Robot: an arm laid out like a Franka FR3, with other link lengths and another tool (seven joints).
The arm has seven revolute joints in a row. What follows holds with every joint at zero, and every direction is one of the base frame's.
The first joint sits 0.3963 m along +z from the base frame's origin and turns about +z.
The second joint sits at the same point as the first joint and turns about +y.
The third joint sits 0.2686 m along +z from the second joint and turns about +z.
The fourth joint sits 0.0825 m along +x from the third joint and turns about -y.
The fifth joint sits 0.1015 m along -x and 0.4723 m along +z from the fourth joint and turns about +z.
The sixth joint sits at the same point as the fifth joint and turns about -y.
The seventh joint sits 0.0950 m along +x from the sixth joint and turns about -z.
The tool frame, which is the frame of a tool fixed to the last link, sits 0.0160 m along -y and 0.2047 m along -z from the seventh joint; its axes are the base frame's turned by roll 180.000, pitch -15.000 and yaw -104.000 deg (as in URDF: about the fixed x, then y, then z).
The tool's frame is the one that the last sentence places.
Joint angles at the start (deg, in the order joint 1, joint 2, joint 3, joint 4, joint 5, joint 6, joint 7):
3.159 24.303 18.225 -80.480 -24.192 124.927 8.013
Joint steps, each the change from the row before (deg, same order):
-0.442 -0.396 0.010 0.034 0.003 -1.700 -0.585
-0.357 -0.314 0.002 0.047 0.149 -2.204 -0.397
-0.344 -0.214 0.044 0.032 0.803 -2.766 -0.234
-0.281 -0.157 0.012 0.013 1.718 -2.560 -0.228
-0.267 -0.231 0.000 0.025 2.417 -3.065 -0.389
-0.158 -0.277 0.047 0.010 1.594 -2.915 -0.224
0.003 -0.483 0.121 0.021 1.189 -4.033 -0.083
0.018 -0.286 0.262 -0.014 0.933 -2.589 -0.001
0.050 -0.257 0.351 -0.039 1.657 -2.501 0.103
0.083 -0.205 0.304 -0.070 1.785 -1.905 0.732
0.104 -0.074 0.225 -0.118 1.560 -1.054 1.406
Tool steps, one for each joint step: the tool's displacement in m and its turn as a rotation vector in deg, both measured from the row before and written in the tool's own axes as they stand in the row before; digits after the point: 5 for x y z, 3 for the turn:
0.00926 0.00259 0.00078 -1.139 0.831 -0.446
0.00801 0.00510 0.00209 -1.754 0.839 -0.407
0.00578 0.00846 0.00383 -2.676 0.440 -0.210
0.00249 0.00919 0.00369 -2.930 -0.440 0.077
0.00125 0.01136 0.00308 -3.540 -0.923 -0.024
0.00110 0.01049 0.00168 -3.007 -0.381 -0.285
0.00109 0.01425 -0.00019 -3.601 0.254 -0.720
-0.00227 0.01021 -0.00069 -2.359 -0.085 -0.617
-0.00610 0.01142 -0.00130 -2.576 -0.810 -0.589
-0.00732 0.01005 -0.00133 -2.321 -1.084 0.076
-0.00745 0.00728 -0.00028 -1.839 -1.092 0.850

